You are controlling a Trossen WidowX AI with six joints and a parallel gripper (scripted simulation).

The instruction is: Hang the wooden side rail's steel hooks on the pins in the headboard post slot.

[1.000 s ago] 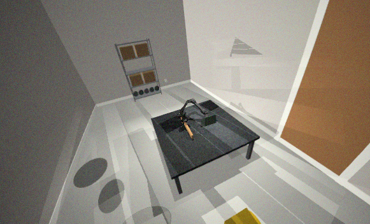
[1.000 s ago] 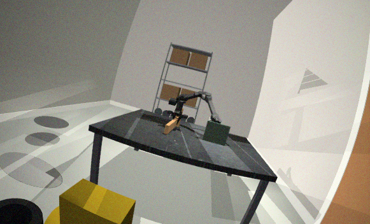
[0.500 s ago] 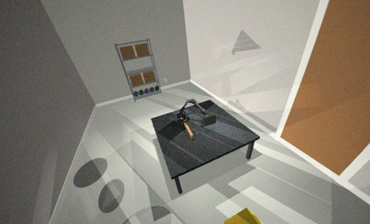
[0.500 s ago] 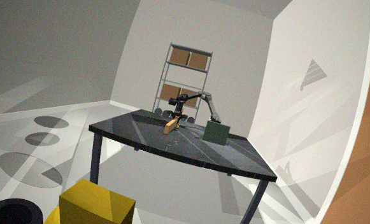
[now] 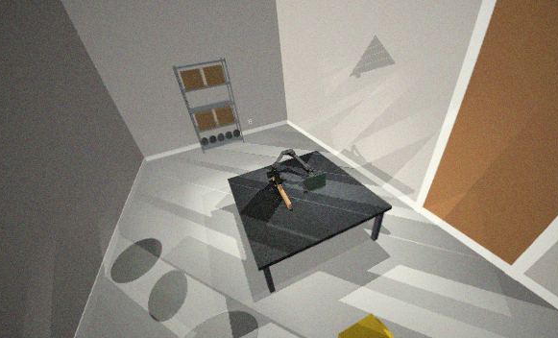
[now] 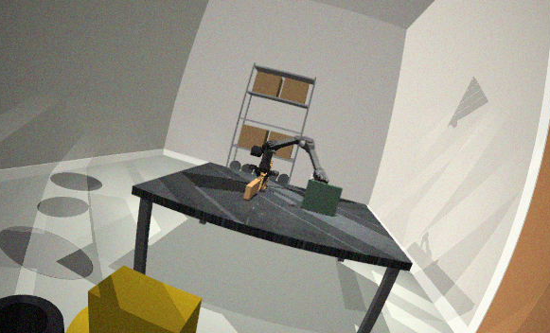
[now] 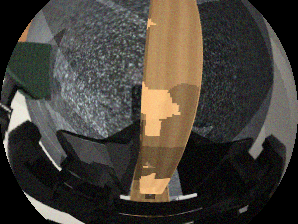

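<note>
My gripper tip is now 100 mm to the left of the wooden post and 40 mm below it.
</note>
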